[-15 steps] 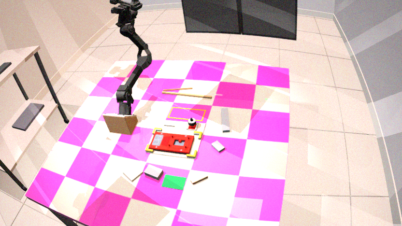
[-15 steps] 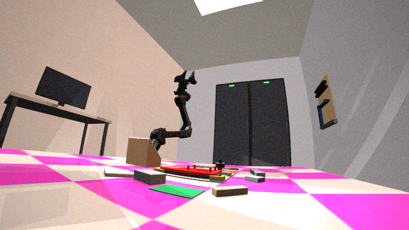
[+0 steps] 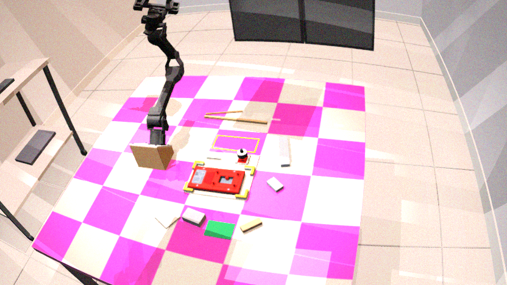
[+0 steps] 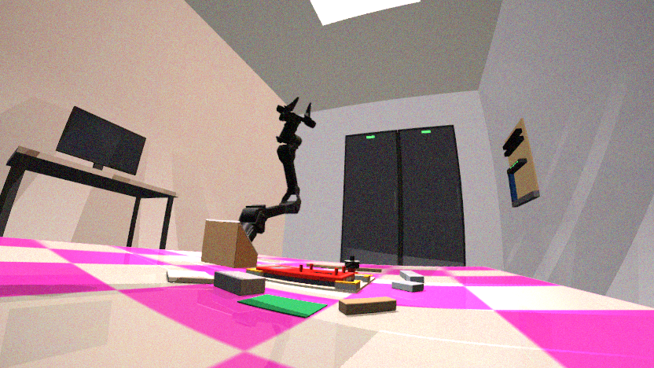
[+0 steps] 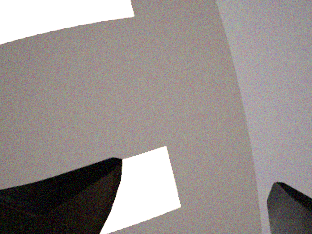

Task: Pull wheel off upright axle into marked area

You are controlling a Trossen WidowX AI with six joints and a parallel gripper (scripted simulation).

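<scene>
Now: the wheel 670 mm below my gripper tip, 280 mm ahead of it and 150 mm to the right of it. The rest, counted from my gripper tip: wooden stick (700 mm below, 180 mm ahead, 90 mm to the left); axle (680 mm below, 280 mm ahead, 150 mm to the right).
</scene>
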